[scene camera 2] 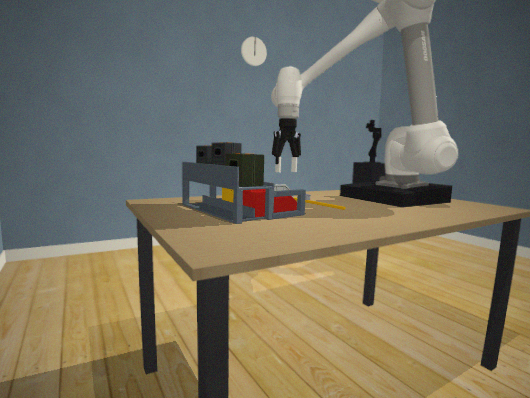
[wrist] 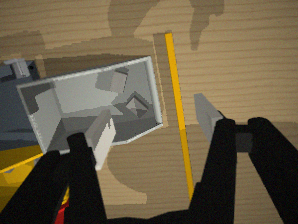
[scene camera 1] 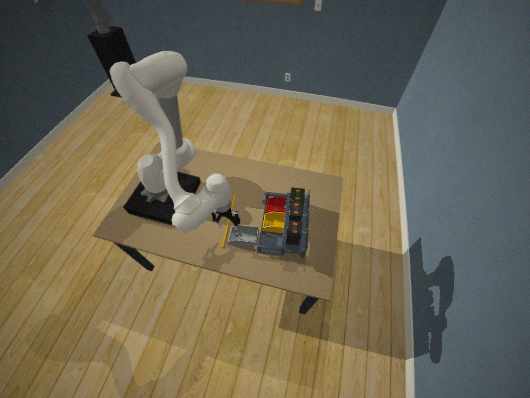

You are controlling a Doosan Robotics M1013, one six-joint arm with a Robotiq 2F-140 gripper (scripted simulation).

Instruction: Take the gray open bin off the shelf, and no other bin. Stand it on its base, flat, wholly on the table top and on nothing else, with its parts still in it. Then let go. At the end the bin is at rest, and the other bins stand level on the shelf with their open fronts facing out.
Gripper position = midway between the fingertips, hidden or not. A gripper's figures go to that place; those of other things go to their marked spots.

Labels:
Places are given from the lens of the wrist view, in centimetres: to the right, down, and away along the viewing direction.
my gripper (wrist: 153, 114): 0, 0, 21
gray open bin (wrist: 57, 107): -15, -1, 33

